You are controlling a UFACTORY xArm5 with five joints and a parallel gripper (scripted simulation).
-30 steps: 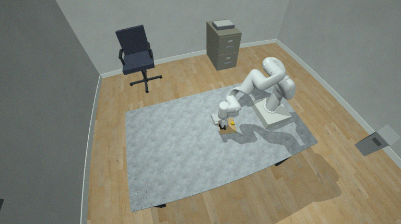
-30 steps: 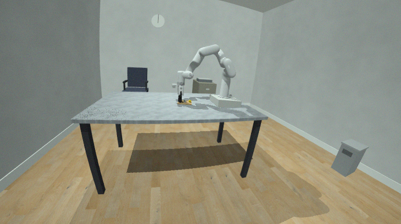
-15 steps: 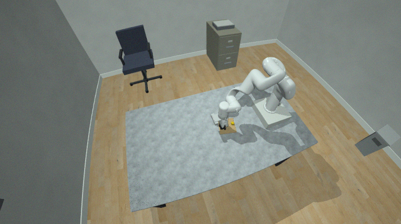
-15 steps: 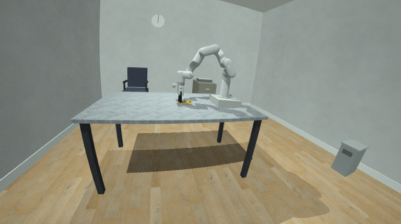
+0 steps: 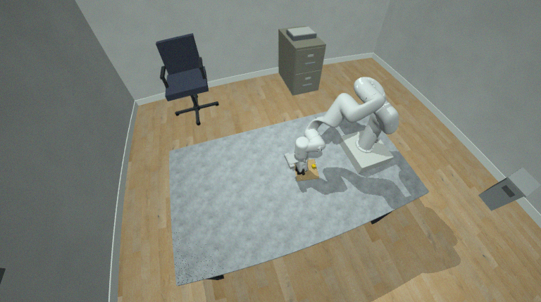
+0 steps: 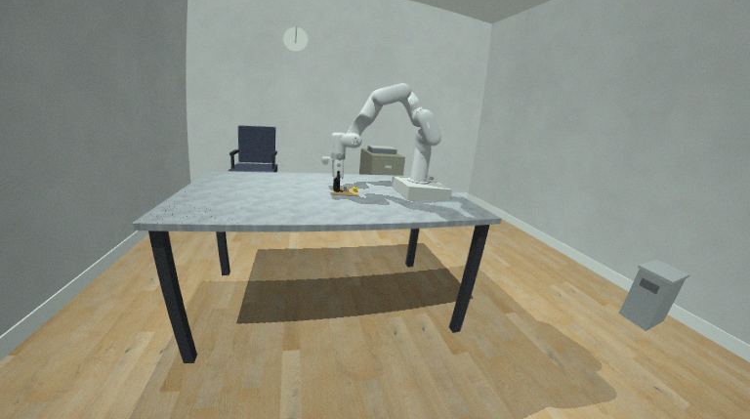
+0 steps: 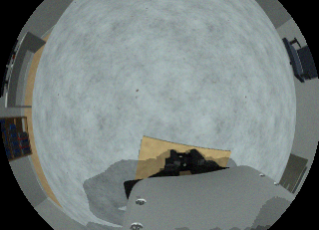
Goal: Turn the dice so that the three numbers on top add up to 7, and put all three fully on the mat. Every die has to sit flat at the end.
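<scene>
Right now my hand is 1 cm above the black die. Also, from my hand: white die (5 cm behind, 1 cm below); yellow die (10 cm behind, 1 cm to the left, 1 cm below); tan mat (5 cm behind, 2 cm below).
</scene>
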